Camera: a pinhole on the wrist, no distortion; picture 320 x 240 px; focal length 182.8 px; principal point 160.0 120.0 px. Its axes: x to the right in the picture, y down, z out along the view. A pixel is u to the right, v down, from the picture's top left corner.
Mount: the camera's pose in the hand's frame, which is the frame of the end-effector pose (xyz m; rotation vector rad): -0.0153 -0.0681 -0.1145 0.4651 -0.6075 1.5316
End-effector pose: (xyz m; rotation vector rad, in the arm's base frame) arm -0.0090 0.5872 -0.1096 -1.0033 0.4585 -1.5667
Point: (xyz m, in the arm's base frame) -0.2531 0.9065 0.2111
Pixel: 70.9 193.5
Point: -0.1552 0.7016 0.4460
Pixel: 106.5 76.8
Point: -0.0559 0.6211 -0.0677
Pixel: 307.1 105.1
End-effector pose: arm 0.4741 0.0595 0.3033 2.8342 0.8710 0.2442
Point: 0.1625 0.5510 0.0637
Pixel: 61.1 107.0
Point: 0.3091 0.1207 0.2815
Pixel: 169.0 231.0
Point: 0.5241 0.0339 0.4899
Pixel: behind the camera
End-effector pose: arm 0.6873 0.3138 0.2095 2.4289 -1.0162 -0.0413
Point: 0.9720 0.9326 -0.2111
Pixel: 24.4 200.1
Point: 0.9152 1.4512 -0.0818
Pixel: outside the picture
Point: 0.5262 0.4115 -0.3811
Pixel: 247.1 181.8
